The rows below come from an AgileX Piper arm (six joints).
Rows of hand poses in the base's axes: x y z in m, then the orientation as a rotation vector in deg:
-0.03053 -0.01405 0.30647 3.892 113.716 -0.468
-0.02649 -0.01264 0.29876 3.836 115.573 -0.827
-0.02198 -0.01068 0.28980 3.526 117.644 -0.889
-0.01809 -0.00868 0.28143 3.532 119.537 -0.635
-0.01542 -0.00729 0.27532 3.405 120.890 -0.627
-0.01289 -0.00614 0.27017 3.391 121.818 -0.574
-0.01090 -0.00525 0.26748 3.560 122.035 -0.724
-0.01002 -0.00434 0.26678 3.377 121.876 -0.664
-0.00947 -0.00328 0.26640 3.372 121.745 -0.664
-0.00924 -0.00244 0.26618 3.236 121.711 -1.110
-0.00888 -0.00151 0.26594 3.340 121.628 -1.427
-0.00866 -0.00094 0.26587 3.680 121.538 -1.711
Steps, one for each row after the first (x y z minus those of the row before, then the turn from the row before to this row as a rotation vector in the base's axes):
0.00404 0.00141 -0.00771 -0.238 1.865 -0.085
0.00451 0.00196 -0.00896 -0.133 2.068 0.231
0.00389 0.00200 -0.00837 0.225 1.886 0.137
0.00267 0.00139 -0.00611 -0.019 1.350 0.118
0.00253 0.00115 -0.00515 0.051 0.926 0.047
0.00199 0.00089 -0.00269 -0.036 0.223 -0.177
0.00088 0.00091 -0.00070 -0.033 -0.163 0.153
0.00055 0.00106 -0.00038 -0.005 -0.131 0.001
0.00023 0.00084 -0.00022 -0.375 -0.025 -0.081
0.00036 0.00093 -0.00024 -0.188 -0.074 -0.203
0.00022 0.00057 -0.00007 -0.070 -0.079 -0.359

